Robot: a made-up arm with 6 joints. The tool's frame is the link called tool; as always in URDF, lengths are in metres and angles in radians. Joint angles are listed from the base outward. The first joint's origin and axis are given. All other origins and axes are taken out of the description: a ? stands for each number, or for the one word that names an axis. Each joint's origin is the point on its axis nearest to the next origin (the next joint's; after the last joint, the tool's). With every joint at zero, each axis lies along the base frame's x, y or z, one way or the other. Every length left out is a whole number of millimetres.
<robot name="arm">
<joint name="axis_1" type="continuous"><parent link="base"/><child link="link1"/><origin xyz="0 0 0.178" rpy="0 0 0"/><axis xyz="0 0 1"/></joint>
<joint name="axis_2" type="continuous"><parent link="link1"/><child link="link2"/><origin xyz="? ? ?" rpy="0 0 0"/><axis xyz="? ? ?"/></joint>
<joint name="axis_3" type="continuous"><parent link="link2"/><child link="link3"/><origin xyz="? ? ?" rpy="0 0 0"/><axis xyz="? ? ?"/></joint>
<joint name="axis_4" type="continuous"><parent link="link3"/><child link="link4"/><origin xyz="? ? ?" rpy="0 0 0"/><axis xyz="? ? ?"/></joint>
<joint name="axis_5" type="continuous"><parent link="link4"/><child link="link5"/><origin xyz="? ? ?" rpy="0 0 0"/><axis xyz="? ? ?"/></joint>
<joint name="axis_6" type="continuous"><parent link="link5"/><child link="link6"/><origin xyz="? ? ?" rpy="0 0 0"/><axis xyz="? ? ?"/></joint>
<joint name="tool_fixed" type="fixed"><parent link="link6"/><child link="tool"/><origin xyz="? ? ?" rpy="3.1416 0 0"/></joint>
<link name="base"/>
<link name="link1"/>
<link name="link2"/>
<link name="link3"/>
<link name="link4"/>
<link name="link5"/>
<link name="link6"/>
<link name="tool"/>
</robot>
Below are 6 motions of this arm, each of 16 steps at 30 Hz.
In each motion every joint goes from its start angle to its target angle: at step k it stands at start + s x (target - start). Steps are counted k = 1, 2, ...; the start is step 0. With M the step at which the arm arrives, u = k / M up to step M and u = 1 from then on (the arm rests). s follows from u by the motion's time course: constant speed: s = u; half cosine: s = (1 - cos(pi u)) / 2; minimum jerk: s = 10 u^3 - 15 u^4 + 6 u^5.
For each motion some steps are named. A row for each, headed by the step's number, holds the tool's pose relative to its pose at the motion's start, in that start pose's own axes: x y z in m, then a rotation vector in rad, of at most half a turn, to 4 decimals.
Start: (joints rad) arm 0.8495 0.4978 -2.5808 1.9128 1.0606 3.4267
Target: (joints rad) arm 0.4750 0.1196 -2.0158 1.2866 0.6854 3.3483
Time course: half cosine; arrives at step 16
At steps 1, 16:
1: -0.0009 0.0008 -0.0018 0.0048 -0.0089 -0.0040
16: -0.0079 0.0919 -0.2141 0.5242 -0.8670 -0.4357

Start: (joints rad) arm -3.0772 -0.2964 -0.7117 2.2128 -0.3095 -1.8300
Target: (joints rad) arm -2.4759 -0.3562 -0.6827 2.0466 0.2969 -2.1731
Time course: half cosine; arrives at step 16
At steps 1, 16:
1: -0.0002 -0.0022 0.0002 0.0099 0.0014 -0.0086
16: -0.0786 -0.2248 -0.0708 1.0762 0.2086 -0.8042

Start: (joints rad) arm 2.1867 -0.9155 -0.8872 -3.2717 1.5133 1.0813
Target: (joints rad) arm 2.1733 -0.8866 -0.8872 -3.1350 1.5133 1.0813
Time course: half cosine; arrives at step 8
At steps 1, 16:
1: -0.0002 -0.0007 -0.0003 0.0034 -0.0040 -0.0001
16: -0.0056 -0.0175 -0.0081 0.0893 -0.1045 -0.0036

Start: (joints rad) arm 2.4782 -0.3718 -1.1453 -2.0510 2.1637 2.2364
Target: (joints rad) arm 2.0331 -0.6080 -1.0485 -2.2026 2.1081 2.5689
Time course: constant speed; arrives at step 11
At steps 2, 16:
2: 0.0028 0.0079 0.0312 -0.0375 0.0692 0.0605
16: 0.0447 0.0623 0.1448 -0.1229 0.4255 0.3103

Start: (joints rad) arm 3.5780 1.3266 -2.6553 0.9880 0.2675 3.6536
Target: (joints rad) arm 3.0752 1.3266 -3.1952 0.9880 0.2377 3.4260
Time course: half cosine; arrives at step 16
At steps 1, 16:
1: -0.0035 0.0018 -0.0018 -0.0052 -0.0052 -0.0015
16: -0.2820 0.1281 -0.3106 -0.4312 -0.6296 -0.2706

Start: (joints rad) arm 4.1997 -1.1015 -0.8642 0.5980 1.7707 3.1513
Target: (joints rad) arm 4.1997 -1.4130 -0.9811 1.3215 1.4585 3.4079
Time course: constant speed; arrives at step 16
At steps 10, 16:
10: 0.0667 0.0797 -0.0684 -0.4597 -0.3338 -0.0881
16: 0.1291 0.1143 -0.1073 -0.7671 -0.4419 -0.1540

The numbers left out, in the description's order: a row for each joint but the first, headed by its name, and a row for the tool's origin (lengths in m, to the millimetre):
axis_2: xyz 0 0 0, axis 0 1 0
axis_3: xyz 0.056 0 0.3, axis 0 1 0
axis_4: xyz 0.075 0 -0.331, axis 0 0 -1
axis_5: xyz 0 0 0, axis 0 1 0
axis_6: xyz 0.072 0 -0.092, axis 0 0 -1
tool: xyz 0 0 0

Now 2 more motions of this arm.
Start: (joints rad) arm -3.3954 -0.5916 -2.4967 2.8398 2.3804 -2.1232
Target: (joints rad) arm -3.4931 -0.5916 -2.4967 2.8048 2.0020 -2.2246
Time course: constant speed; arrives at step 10
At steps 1, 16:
1: -0.0047 0.0016 -0.0025 -0.0271 -0.0283 -0.0011
16: -0.0435 0.0102 -0.0310 -0.2493 -0.3069 -0.0266

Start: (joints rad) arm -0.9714 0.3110 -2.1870 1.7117 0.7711 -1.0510
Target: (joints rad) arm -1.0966 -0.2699 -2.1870 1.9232 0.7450 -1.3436
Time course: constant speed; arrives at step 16
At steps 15, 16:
15: 0.1750 -0.3101 -0.1676 0.1926 0.4548 -0.5557
16: 0.1790 -0.3325 -0.1810 0.2053 0.4838 -0.5931

